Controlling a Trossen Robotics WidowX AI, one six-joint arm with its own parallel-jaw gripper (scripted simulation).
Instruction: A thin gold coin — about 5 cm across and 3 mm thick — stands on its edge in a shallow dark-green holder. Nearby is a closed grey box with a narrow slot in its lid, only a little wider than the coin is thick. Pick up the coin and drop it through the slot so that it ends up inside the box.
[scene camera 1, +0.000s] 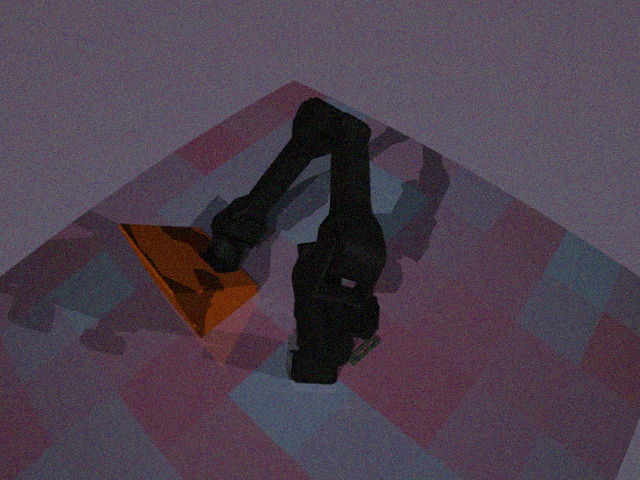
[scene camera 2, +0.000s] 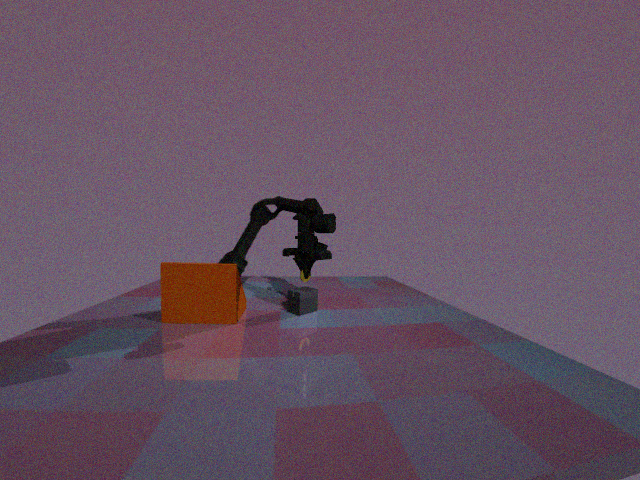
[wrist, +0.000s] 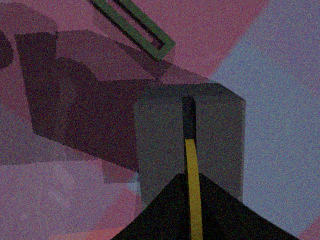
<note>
My gripper (scene camera 1: 319, 342) holds a gold coin.
My gripper is seen too in scene camera 2 (scene camera 2: 305, 278) and in the wrist view (wrist: 189, 183).
</note>
